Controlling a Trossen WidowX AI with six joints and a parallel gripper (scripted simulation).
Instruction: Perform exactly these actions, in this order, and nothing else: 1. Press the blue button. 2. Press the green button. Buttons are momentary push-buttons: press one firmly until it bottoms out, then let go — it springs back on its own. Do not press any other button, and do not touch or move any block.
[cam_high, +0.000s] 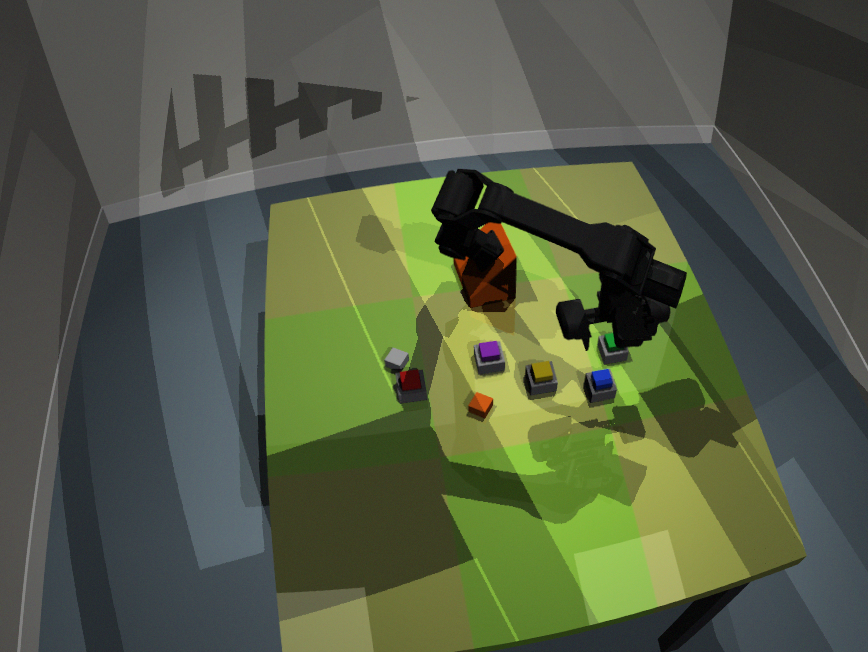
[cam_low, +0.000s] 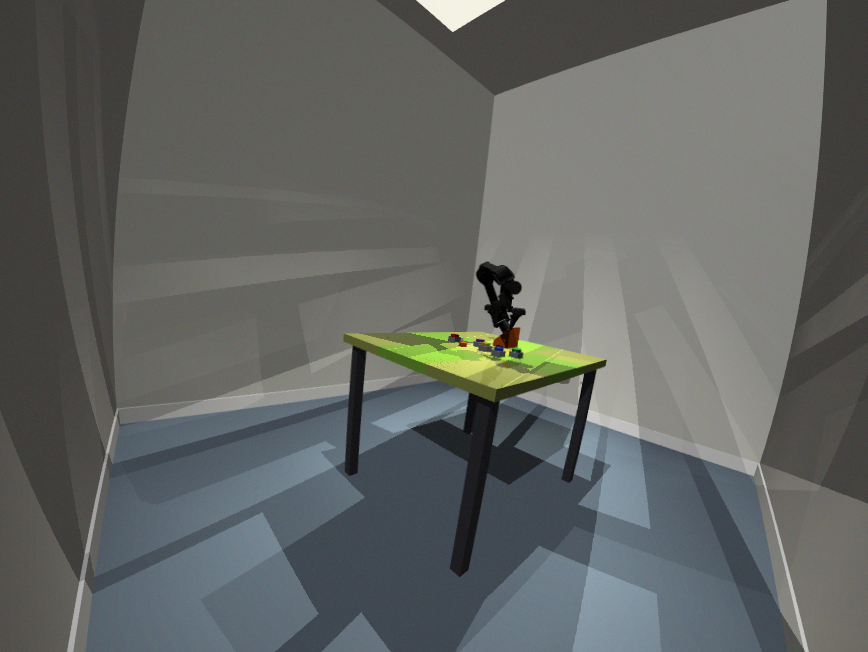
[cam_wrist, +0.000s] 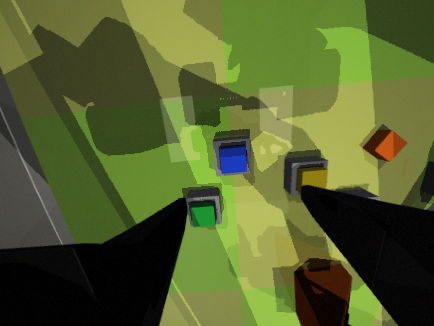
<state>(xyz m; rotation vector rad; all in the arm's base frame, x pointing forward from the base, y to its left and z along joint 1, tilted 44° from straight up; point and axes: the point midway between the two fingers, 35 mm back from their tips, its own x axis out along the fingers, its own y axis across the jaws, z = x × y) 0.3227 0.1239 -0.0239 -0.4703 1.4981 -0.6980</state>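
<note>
Right now the blue button is 9 cm below my gripper tip. Round my gripper tip: yellow button (5 cm behind, 10 cm to the right, 9 cm below); then purple button (12 cm behind, 17 cm to the right, 9 cm below); then orange block (3 cm behind, 22 cm to the right, 12 cm below).
</note>
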